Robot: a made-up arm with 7 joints.
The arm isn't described. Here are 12 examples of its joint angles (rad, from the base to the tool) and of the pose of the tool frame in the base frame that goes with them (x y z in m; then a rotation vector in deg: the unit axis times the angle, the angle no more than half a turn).
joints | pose
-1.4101 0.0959 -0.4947 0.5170 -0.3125 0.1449 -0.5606 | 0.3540 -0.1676 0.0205 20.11 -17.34 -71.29
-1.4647 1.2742 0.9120 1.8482 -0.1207 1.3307 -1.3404 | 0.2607 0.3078 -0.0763 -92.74 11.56 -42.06
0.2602 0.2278 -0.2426 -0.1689 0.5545 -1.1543 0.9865 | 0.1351 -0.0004 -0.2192 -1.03 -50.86 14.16
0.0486 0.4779 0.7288 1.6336 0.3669 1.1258 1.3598 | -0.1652 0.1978 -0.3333 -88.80 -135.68 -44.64
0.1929 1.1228 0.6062 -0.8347 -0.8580 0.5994 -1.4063 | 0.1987 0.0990 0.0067 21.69 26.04 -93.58
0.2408 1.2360 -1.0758 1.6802 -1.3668 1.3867 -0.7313 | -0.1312 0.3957 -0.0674 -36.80 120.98 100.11
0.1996 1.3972 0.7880 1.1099 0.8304 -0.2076 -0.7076 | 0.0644 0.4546 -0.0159 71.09 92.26 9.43
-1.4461 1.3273 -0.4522 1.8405 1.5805 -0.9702 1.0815 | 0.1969 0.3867 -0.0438 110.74 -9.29 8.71
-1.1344 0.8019 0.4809 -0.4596 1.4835 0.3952 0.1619 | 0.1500 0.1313 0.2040 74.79 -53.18 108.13
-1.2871 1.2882 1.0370 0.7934 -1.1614 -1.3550 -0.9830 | 0.0777 0.3767 0.1270 38.33 -132.28 50.41
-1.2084 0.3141 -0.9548 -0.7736 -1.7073 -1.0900 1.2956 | 0.1158 -0.1274 0.0690 -91.85 35.03 -23.88
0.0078 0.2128 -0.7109 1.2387 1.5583 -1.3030 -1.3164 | -0.0785 0.0360 -0.3923 -9.41 -17.85 152.08
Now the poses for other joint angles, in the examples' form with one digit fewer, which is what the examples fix.
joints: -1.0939 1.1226 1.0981 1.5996 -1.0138 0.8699 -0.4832
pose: 0.265 0.340 -0.107 -93.4 -11.0 -3.9
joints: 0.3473 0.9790 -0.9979 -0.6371 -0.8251 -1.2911 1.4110
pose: 0.043 -0.006 -0.175 -51.0 21.9 52.0
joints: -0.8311 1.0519 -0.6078 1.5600 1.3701 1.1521 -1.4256
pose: 0.189 0.378 -0.110 39.0 149.0 57.0
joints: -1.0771 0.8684 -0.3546 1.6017 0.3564 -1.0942 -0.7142
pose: 0.302 0.270 -0.153 64.6 18.3 -52.3
